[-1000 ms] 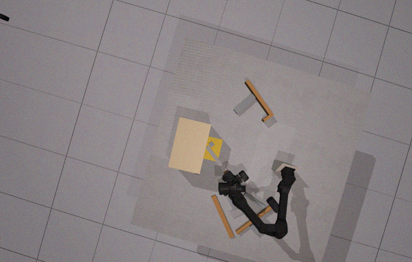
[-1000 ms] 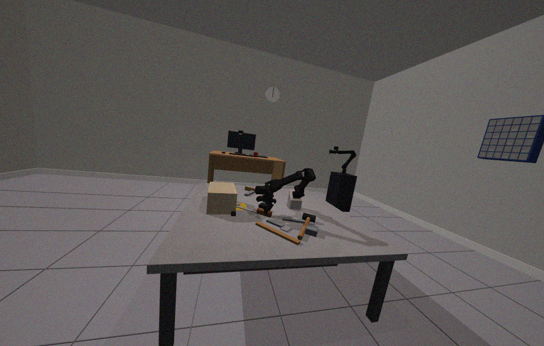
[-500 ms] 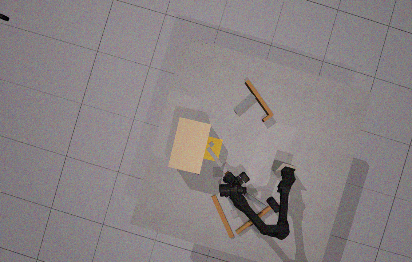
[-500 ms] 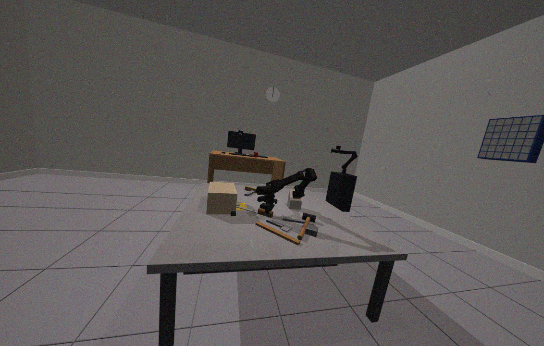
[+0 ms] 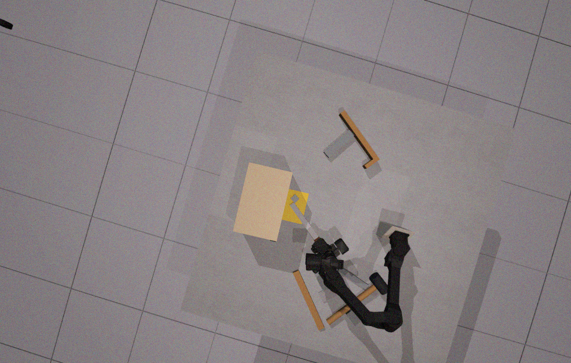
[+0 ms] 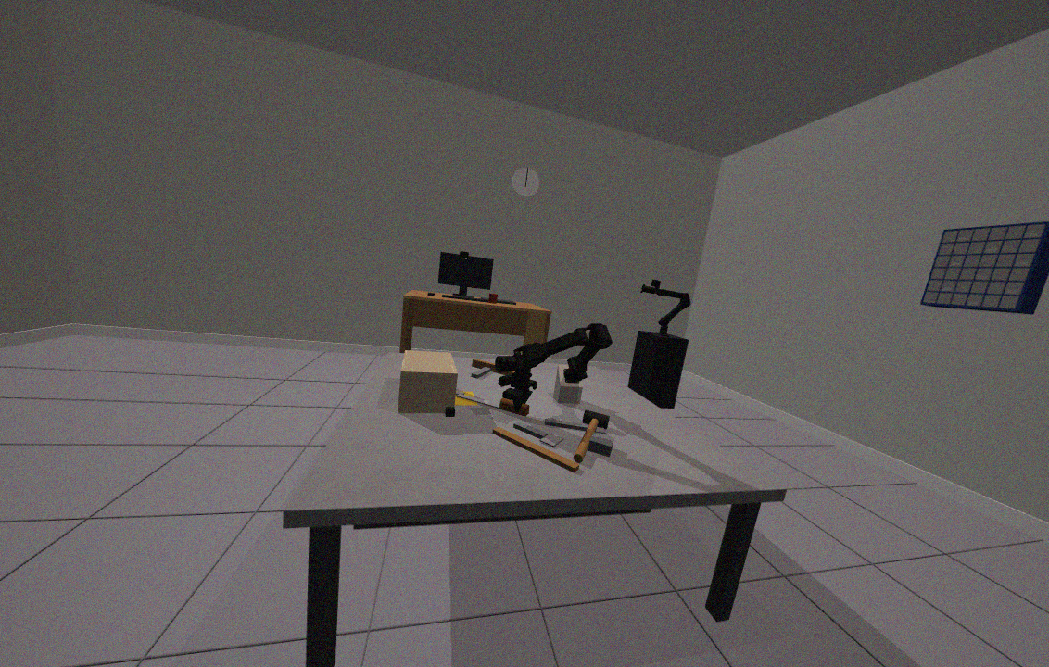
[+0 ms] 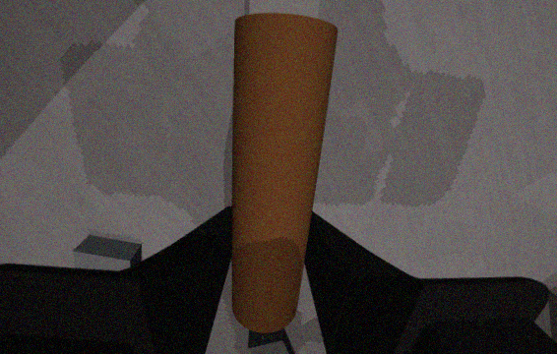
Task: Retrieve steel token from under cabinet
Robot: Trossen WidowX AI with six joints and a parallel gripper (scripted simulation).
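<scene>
Now: gripper tip 160 mm to the right of the grey l-shaped bracket, 40 mm past it and 10 mm above it. The rest, counted from my gripper tip: grey block 250 mm to the left, 220 mm behind; wooden stick 250 mm to the left, 10 mm below, 10 mm ahead; grey steel token 210 mm ahead, 200 mm to the right, 20 mm below.
</scene>
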